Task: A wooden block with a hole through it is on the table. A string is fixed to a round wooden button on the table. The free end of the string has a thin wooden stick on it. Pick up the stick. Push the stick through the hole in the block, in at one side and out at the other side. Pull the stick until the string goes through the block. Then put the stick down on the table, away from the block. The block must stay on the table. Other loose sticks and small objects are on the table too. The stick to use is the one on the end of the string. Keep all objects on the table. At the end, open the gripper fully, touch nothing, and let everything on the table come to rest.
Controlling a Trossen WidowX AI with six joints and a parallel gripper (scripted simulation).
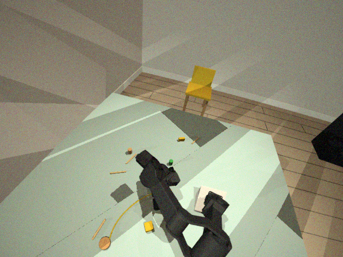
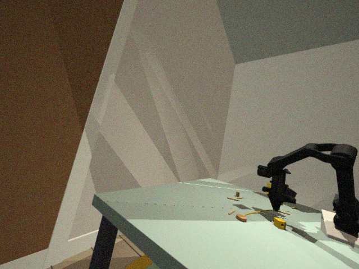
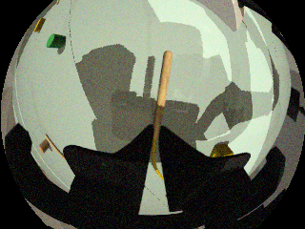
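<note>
My gripper tip is now 24 cm to the right of the round wooden button, 10 cm short of it and 2 cm above it. Also, from my gripper tip: thin wooden stick (1 cm to the right, 1 cm behind); green cylinder (19 cm to the right, 1 cm below); small brown cylinder (23 cm ahead, 16 cm to the right, 1 cm below).
</note>
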